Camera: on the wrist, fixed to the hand. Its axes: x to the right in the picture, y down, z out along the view.
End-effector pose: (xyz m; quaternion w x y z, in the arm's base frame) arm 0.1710 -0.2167 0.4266 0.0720 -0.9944 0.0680 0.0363
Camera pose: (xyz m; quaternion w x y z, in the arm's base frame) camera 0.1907 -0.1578 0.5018 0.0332 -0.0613 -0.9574 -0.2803
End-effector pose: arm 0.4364 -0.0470 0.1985 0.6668 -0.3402 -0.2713 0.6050
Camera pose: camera 0.5328 -0.0524 0.2122 0.6448 0.1509 -0.1817 -0.7269
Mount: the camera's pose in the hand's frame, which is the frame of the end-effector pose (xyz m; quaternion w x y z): 0.0056 -0.0709 -0.0667 0.0119 -0.0129 -0.2098 0.9776
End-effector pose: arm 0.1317 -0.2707 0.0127 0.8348 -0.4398 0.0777 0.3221
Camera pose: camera 0.1893 -0.3491 0.0188 0.2943 -0.1275 -0.2516 -0.9131
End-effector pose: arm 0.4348 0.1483 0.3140 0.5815 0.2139 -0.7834 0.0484
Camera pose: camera 0.5206 0.1043 0.3282 0.2020 0.7607 0.3411 -0.5141
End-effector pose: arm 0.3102 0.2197 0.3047 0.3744 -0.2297 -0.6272 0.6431
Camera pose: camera 0.3715 0.2616 0.3679 0.7588 0.4858 -0.1303 -0.4138
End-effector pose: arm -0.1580 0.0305 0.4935 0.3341 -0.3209 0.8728 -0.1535
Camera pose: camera -0.1742 -0.0226 0.5737 0.3330 0.8129 0.2560 0.4034
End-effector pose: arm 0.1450 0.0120 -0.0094 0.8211 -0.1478 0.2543 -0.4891
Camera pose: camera 0.0581 -0.0264 -0.0312 0.5394 0.1336 -0.0184 0.8312
